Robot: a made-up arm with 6 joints. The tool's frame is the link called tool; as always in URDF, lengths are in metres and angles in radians. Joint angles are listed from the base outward. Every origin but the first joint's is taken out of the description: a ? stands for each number. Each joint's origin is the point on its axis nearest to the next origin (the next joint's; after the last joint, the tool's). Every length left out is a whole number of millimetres.
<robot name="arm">
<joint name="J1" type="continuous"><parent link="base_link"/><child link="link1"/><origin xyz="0 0 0.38" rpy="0 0 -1.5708"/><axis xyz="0 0 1"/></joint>
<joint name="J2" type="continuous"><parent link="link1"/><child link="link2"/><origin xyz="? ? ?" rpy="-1.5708 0 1.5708"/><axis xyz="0 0 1"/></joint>
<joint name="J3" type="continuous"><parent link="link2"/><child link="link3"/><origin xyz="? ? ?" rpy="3.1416 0 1.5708"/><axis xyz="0 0 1"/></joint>
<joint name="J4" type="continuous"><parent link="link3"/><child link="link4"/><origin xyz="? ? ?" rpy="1.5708 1.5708 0"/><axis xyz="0 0 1"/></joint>
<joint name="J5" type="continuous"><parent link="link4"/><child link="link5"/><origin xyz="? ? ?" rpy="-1.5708 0 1.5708"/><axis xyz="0 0 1"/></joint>
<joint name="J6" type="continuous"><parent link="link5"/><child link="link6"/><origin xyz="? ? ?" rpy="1.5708 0 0"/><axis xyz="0 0 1"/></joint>
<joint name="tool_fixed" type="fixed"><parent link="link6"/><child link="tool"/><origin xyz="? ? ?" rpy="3.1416 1.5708 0"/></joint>
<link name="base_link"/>
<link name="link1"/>
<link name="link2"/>
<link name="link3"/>
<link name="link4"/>
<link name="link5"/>
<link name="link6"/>
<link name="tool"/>
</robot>
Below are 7 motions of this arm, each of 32 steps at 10 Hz.
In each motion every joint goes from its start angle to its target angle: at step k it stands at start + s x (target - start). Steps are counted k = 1, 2, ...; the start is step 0. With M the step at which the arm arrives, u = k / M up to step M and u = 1 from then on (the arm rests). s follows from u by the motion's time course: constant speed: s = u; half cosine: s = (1 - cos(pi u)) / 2; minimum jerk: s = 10 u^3 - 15 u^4 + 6 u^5.
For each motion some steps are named. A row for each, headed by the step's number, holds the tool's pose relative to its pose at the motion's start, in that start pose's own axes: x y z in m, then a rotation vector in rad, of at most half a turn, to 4 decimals.
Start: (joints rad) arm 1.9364 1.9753 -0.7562 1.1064 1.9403 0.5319
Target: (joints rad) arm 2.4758 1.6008 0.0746 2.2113 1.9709 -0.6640
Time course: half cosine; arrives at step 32
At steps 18, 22, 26, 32:
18: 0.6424 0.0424 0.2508 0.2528 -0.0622 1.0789
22: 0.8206 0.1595 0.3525 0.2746 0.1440 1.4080
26: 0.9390 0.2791 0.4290 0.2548 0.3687 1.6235
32: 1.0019 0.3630 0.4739 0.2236 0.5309 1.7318

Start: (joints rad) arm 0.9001 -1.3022 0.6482 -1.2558 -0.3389 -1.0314
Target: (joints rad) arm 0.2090 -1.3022 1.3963 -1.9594 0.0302 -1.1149
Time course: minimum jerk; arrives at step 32
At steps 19, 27, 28, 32:
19: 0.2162 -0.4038 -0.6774 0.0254 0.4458 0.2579
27: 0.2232 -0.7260 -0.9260 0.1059 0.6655 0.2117
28: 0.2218 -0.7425 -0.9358 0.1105 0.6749 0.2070
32: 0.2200 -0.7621 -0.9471 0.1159 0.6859 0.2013

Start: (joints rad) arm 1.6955 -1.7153 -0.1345 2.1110 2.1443 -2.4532
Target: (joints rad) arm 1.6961 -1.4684 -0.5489 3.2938 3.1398 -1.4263
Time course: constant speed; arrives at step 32
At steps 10, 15, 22, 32:
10: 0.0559 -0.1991 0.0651 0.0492 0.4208 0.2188
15: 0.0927 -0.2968 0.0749 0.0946 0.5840 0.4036
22: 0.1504 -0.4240 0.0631 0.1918 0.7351 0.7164
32: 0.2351 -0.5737 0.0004 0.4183 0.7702 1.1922

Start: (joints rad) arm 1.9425 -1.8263 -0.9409 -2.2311 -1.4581 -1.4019
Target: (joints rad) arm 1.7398 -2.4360 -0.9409 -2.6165 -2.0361 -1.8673
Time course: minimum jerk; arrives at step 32
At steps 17, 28, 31, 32:
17: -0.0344 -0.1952 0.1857 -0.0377 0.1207 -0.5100
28: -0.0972 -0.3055 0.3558 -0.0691 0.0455 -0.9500
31: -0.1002 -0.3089 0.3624 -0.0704 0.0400 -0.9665
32: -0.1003 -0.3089 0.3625 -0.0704 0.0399 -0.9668

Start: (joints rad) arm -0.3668 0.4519 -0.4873 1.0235 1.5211 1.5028
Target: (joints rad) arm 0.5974 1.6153 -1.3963 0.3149 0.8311 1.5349
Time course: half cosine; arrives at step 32
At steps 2, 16, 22, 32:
2: 0.0058 0.0178 0.0074 0.0194 -0.0009 0.0125
16: 0.1389 0.5979 0.6199 0.7340 -0.2973 0.9676
22: 0.0791 0.6606 0.9431 0.7769 -0.5946 1.7049
32: 0.0306 0.6371 1.1213 0.5472 -0.8121 2.3343

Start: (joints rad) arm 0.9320 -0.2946 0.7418 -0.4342 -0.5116 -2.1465
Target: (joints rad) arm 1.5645 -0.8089 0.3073 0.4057 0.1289 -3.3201
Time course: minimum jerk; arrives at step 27
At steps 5, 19, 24, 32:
5: -0.0302 0.0071 -0.0126 0.0358 0.0213 0.0188
19: -0.5394 0.2308 0.0440 0.6619 0.6109 0.1065
24: -0.6175 0.2800 0.1100 0.7747 0.7490 0.0600
32: -0.6233 0.2838 0.1158 0.7834 0.7600 0.0553

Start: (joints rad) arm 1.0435 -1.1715 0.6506 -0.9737 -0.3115 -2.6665
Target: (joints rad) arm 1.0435 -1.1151 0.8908 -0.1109 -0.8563 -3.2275
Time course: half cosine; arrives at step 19
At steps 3, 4, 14, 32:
3: 0.0009 0.0040 -0.0152 -0.0183 -0.0273 -0.0043
4: 0.0015 0.0066 -0.0268 -0.0318 -0.0481 -0.0055
14: -0.0085 -0.0025 -0.2167 -0.2047 -0.3624 0.2095
32: -0.0152 -0.0174 -0.2551 -0.2267 -0.4078 0.3121

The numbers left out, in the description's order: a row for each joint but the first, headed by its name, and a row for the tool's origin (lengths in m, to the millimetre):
J2: 0 0 0
J3: 0 -1.312 0
J4: 0 0.58 0
J5: -0.236 0 0
J6: 0 0 0
tool: 0 0 0

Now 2 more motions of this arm.
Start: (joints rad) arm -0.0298 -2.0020 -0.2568 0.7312 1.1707 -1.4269
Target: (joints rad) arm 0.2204 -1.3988 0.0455 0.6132 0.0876 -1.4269
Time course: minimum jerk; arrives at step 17
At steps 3, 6, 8, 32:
3: 0.0019 -0.0366 0.0052 0.0126 -0.0029 -0.0563
6: 0.0011 -0.2149 0.0209 0.0802 -0.0087 -0.3239
8: -0.0159 -0.4023 0.0193 0.1621 0.0000 -0.5965
32: -0.1321 -0.8965 -0.0873 0.4347 0.1136 -1.3026

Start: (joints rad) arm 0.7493 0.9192 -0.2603 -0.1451 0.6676 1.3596
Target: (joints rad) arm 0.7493 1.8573 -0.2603 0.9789 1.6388 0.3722
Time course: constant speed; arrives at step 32
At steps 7, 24, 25, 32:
7: 0.1914 0.1694 -0.0404 0.0374 -0.1608 0.0471
24: 0.4825 0.7626 -0.1557 0.4635 -0.6486 0.4378
25: 0.4891 0.8035 -0.1631 0.5043 -0.6739 0.4721
32: 0.4948 1.0981 -0.2157 0.8359 -0.8219 0.7369

